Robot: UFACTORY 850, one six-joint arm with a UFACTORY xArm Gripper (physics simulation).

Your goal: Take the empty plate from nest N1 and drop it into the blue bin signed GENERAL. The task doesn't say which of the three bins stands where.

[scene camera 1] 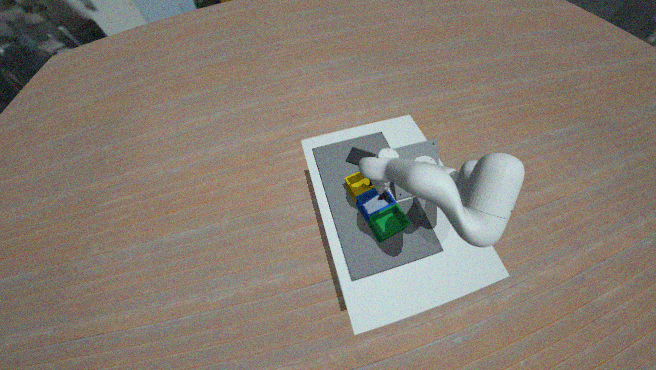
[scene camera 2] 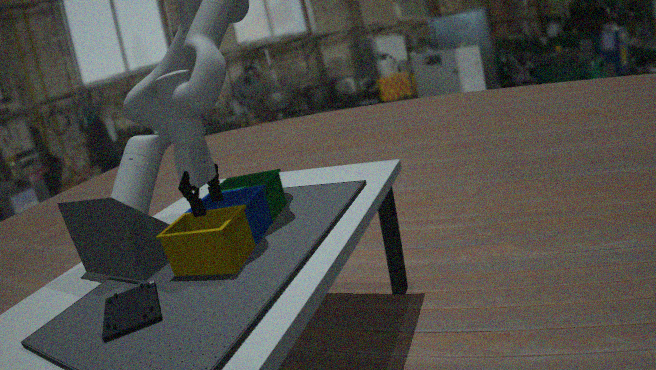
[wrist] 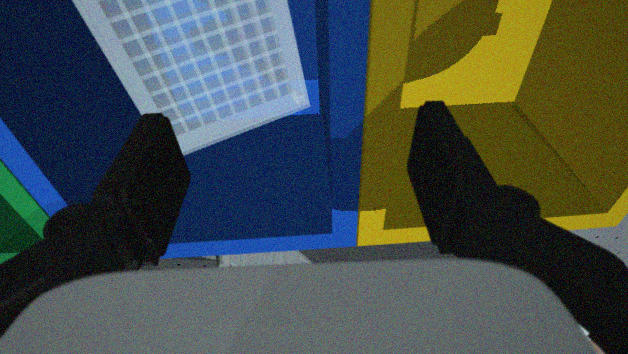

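The clear gridded plate (scene camera 1: 377,204) (wrist: 215,65) lies inside the blue bin (scene camera 1: 367,194) (scene camera 2: 260,215) (wrist: 260,190), turned at an angle to its walls. In the scene camera 2 view the bin's walls hide the plate. My gripper (scene camera 2: 207,204) (wrist: 296,140) is open and empty above the bins, one finger over the blue bin and the other over the yellow bin. In the scene camera 1 view the arm partly hides the gripper. The dark nest block (scene camera 1: 359,156) (scene camera 2: 132,312) has no plate on it; its label is not legible. No GENERAL sign can be read.
The yellow bin (scene camera 1: 358,185) (scene camera 2: 210,252) (wrist: 465,90) and the green bin (scene camera 1: 389,223) (scene camera 2: 276,192) (wrist: 20,220) stand on either side of the blue bin. A tilted grey panel (scene camera 1: 417,150) (scene camera 2: 117,240) stands near the arm and the yellow bin.
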